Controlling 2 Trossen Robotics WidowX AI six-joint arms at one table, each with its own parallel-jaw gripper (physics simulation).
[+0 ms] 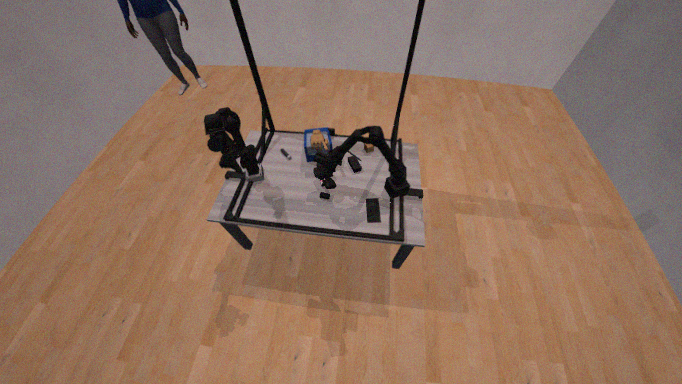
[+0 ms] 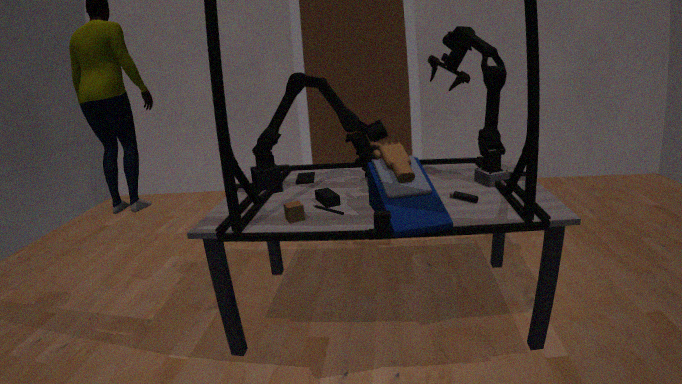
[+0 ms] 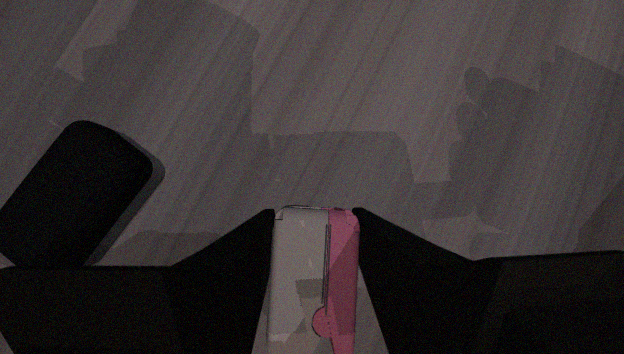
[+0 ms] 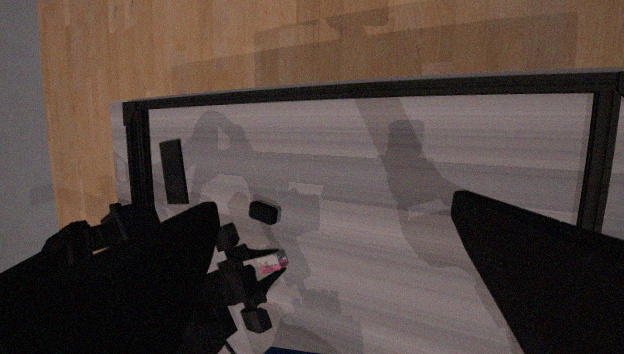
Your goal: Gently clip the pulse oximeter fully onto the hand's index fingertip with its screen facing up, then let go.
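Where they show: left gripper, fingertip midpoint: (image 1: 321, 183) (image 3: 313, 218) (image 4: 281, 258); right gripper, fingertip midpoint: (image 1: 249, 171) (image 2: 439, 86) (image 4: 335, 208); left arm's base, origin of the base link: (image 1: 398, 181) (image 2: 265, 167) (image 4: 114, 233); right arm's base, origin of the base link: (image 1: 253, 170) (image 2: 492, 170).
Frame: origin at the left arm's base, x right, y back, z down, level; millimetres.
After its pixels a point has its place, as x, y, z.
Note:
The pulse oximeter (image 3: 300, 250) @(199, -383, 64) (image 4: 270, 263) @(204, -379, 63), white on one side and pink on the other, stands between the left fingertips, which touch both its sides. My left gripper (image 3: 313, 218) @(205, -392, 82) (image 4: 281, 258) @(205, -392, 82) is shut on it, low over the table; whether it touches the table I cannot tell. Its screen does not show clearly. The tan hand (image 1: 318, 140) @(383, -336, -96) (image 2: 397, 157) @(458, -322, -69) lies on a grey pad (image 2: 422, 189) @(571, -338, 9) on the blue sloped stand (image 2: 415, 215) @(638, -269, 54), apart from the oximeter. The index fingertip is not clear. My right gripper (image 2: 442, 85) @(148, -727, -260) (image 4: 335, 208) @(148, -727, -260) is open and empty, high above the table.
A small black block (image 1: 324, 195) @(109, -406, 64) (image 3: 75, 190) @(122, -406, 62) (image 4: 264, 212) @(114, -416, 63) lies close to the left gripper. A flat black slab (image 1: 373, 210) @(-74, -181, 87) (image 4: 174, 171) @(-68, -191, 87), a dark box (image 1: 354, 164) @(255, -156, 60) (image 2: 327, 197) @(323, -130, 60), a wooden cube (image 2: 294, 211) @(391, 4, 60), a thin stick (image 2: 329, 210) @(366, -118, 90) and a dark cylinder (image 2: 464, 197) @(542, -526, 79) lie farther off.

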